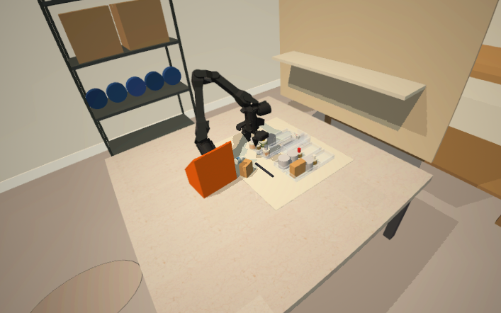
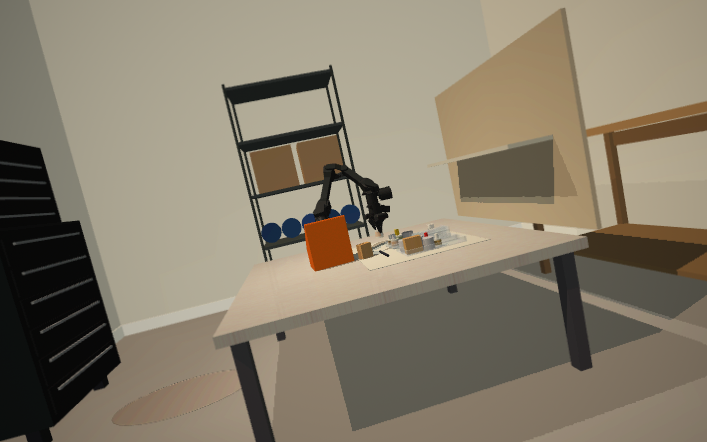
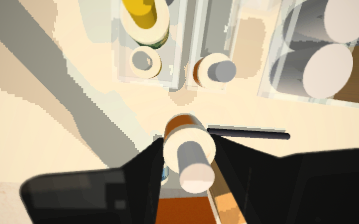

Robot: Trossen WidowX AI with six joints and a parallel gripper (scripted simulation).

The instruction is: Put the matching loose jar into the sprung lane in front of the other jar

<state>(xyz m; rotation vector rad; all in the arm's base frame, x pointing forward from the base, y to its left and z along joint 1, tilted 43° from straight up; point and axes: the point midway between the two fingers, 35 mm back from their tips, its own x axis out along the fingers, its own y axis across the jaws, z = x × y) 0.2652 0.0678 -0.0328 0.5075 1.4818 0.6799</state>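
My gripper tip is now 30 mm past the black stick, 120 mm to the left of it and 80 mm above it. The rest, counted from my gripper tip: tan box 110 mm behind, 70 mm to the right, 60 mm below.
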